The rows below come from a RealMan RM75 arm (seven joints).
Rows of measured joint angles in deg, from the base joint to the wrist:
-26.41 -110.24 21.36 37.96 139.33 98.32 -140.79
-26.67 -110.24 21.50 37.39 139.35 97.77 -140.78
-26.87 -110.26 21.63 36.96 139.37 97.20 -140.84
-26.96 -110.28 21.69 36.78 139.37 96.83 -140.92
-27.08 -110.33 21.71 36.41 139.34 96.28 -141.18
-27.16 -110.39 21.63 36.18 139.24 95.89 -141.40
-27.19 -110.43 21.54 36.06 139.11 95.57 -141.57
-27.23 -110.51 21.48 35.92 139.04 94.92 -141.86
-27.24 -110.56 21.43 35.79 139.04 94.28 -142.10
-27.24 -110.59 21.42 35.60 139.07 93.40 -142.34
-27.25 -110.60 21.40 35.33 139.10 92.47 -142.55
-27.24 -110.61 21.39 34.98 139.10 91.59 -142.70
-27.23 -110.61 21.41 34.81 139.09 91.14 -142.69
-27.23 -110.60 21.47 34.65 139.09 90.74 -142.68
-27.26 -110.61 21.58 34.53 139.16 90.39 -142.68
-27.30 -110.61 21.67 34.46 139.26 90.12 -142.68
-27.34 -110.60 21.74 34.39 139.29 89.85 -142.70
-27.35 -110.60 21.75 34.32 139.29 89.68 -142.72
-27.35 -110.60 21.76 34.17 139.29 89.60 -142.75
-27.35 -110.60 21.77 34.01 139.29 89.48 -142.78
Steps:
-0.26 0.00 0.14 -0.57 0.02 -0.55 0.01
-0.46 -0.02 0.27 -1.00 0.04 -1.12 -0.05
-0.55 -0.04 0.33 -1.18 0.04 -1.49 -0.13
-0.67 -0.09 0.35 -1.55 0.01 -2.04 -0.39
-0.75 -0.15 0.27 -1.78 -0.09 -2.43 -0.61
-0.78 -0.19 0.18 -1.90 -0.22 -2.75 -0.78
-0.82 -0.27 0.12 -2.04 -0.29 -3.40 -1.07
-0.83 -0.32 0.07 -2.17 -0.29 -4.04 -1.31
-0.83 -0.35 0.06 -2.36 -0.26 -4.92 -1.55
-0.84 -0.36 0.04 -2.63 -0.23 -5.85 -1.76
-0.83 -0.37 0.03 -2.98 -0.23 -6.73 -1.91
-0.82 -0.37 0.05 -3.15 -0.24 -7.18 -1.90
-0.82 -0.36 0.11 -3.31 -0.24 -7.58 -1.89
-0.85 -0.37 0.22 -3.43 -0.17 -7.93 -1.89
-0.89 -0.37 0.31 -3.50 -0.07 -8.20 -1.89
-0.93 -0.36 0.38 -3.57 -0.04 -8.47 -1.91
-0.94 -0.36 0.39 -3.64 -0.04 -8.64 -1.93
-0.94 -0.36 0.40 -3.79 -0.04 -8.72 -1.96
-0.94 -0.36 0.41 -3.95 -0.04 -8.84 -1.99

